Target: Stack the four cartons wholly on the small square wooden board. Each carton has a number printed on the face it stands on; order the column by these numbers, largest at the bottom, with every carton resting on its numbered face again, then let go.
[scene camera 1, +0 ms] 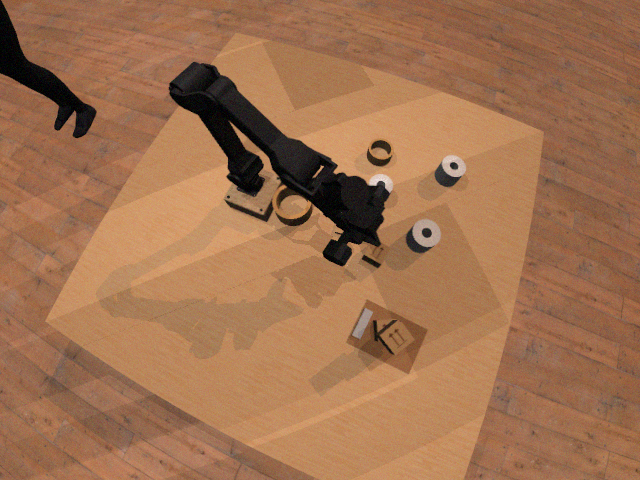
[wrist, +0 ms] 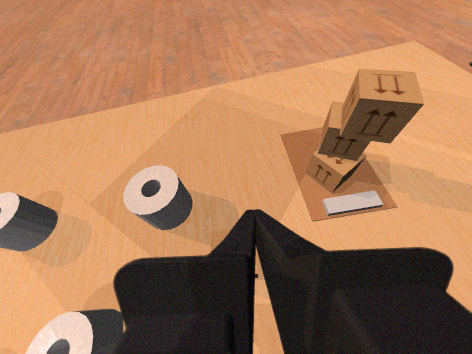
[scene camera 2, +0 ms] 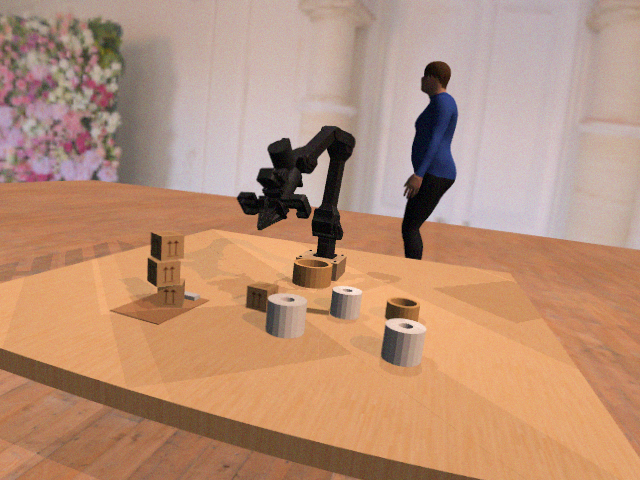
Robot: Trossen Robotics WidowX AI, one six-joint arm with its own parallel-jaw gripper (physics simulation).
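Places are measured from the arm's base along level axes (x left, y back, z up), in metres.
Where they show: gripper, fingertip midpoint: [scene camera 1: 378, 245] [wrist: 253, 216] [scene camera 2: 258, 229]; arm's base, origin of the base link: [scene camera 1: 250, 184] [scene camera 2: 325, 255].
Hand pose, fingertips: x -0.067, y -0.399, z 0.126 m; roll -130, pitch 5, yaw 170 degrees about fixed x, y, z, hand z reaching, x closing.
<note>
Things, the pixels of their centre, and the offset from my fingertips. "*": a spot on its surface instead.
- loose carton, body centre: [wrist: 235, 255] [scene camera 2: 262, 296] [scene camera 1: 375, 253] dz -0.156, dx +0.026, dy -0.012 m
- bottom carton, body centre: [wrist: 333, 165] [scene camera 2: 171, 292] [scene camera 1: 385, 330] dz -0.154, dx -0.157, dy -0.111 m
- middle carton, body centre: [wrist: 344, 131] [scene camera 2: 163, 270] dz -0.101, dx -0.166, dy -0.130 m
- top carton, body centre: [wrist: 374, 106] [scene camera 2: 167, 245] [scene camera 1: 394, 336] dz -0.047, dx -0.171, dy -0.112 m
- thin brown edge, surface spot: [scene camera 2: 318, 311] * dz -0.177, dx +0.158, dy +0.017 m
- brown rectangle, surface spot: [wrist: 299, 145] [scene camera 2: 159, 315] * dz -0.181, dx -0.135, dy -0.186 m
- third roll, body centre: [wrist: 80, 348] [scene camera 2: 346, 302] [scene camera 1: 379, 189] dz -0.153, dx +0.215, dy +0.048 m
My gripper [scene camera 1: 378, 243] [scene camera 2: 260, 227] [wrist: 253, 216] is shut and empty, high above the table. A loose carton [scene camera 1: 374, 254] [scene camera 2: 262, 297] stands below it; the fingers hide it in the wrist view. Three cartons form an uneven column on a flat brown rectangle: the bottom carton [scene camera 2: 171, 295] [wrist: 331, 172], the middle carton [scene camera 2: 164, 272] [wrist: 345, 142], offset from it, and the top carton [scene camera 1: 397, 335] [scene camera 2: 166, 245] [wrist: 385, 102]. Their bottom numbers are hidden. A thin brown edge [scene camera 2: 318, 311] beside the loose carton may be the square wooden board, mostly hidden.
The brown rectangle [scene camera 1: 407, 363] [scene camera 2: 155, 314] [wrist: 299, 145] carries a pale bar [scene camera 1: 362, 323] [scene camera 2: 191, 296] [wrist: 353, 202]. A near white roll [scene camera 1: 423, 235] [scene camera 2: 285, 316] [wrist: 159, 197], another roll [scene camera 1: 450, 171] [scene camera 2: 403, 343], a third roll [scene camera 2: 345, 303] and two rings [scene camera 1: 292, 220] [scene camera 1: 379, 158] stand around.
</note>
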